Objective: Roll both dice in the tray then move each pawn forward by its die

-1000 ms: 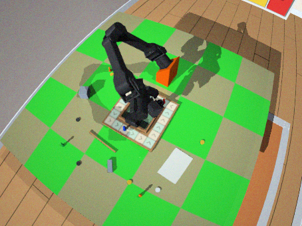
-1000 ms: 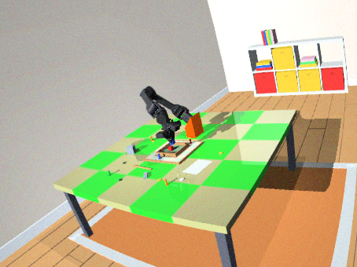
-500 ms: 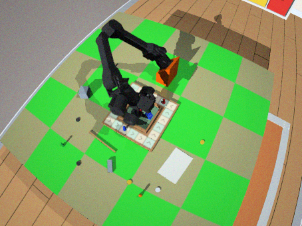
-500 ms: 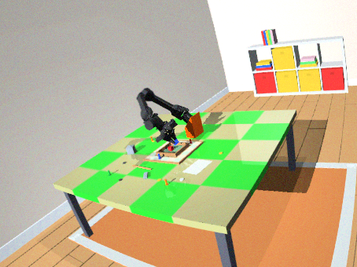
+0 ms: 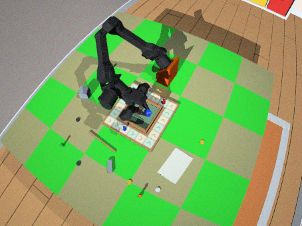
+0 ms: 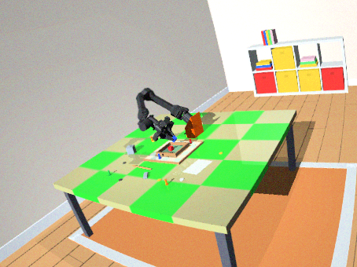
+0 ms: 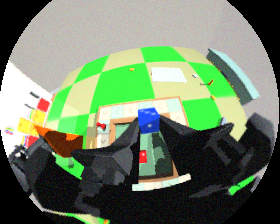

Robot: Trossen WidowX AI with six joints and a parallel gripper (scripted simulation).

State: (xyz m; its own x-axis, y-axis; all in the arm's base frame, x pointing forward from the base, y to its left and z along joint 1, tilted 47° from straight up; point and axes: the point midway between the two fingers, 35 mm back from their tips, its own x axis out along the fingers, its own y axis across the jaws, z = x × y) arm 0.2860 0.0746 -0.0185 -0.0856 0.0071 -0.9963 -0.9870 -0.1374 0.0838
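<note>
Now: gripper tip 130 mm past the red pawn and 80 mm above it. Also, from my gripper tip: green tray: 100 mm below, 60 mm to the right, 20 mm behind; blue pawn: 100 mm ahead, 80 mm below, 70 mm to the right; white sheet: 230 mm to the left, 100 mm below, 100 mm ahead.
</note>
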